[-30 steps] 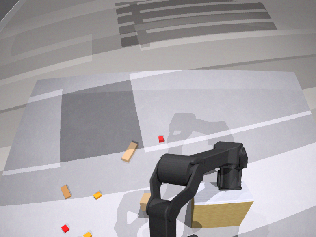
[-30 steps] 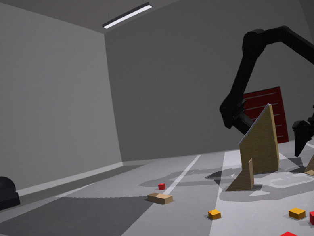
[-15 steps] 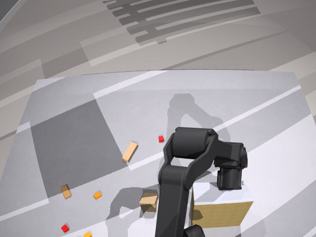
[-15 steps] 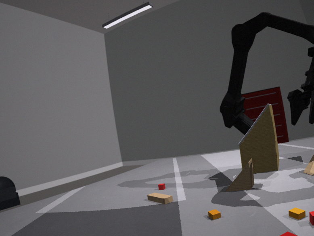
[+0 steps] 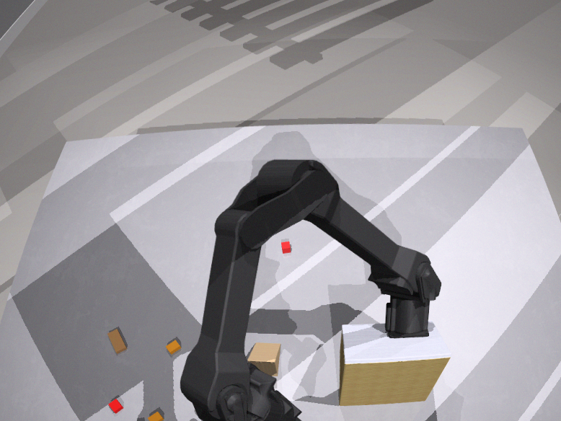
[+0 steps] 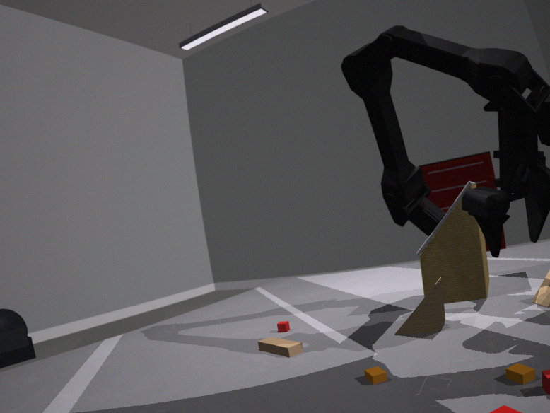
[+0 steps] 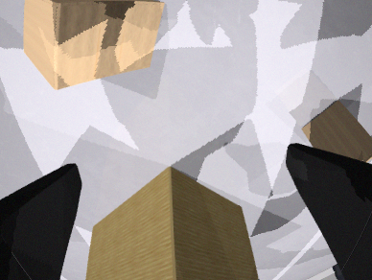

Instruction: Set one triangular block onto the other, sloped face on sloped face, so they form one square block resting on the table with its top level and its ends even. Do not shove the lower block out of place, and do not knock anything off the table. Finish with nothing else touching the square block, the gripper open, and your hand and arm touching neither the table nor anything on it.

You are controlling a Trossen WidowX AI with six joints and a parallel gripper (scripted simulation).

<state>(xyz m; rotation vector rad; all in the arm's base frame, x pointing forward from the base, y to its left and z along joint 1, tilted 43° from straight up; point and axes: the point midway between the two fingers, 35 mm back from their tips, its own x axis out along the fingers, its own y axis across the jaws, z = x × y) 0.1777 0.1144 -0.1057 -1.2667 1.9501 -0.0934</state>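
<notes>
The tan triangular block lies 70 mm to the left of my gripper tip, 60 mm below it and 20 mm behind it. Also, from my gripper tip: tan brick (360 mm ahead, 150 mm to the right, 80 mm below).
</notes>
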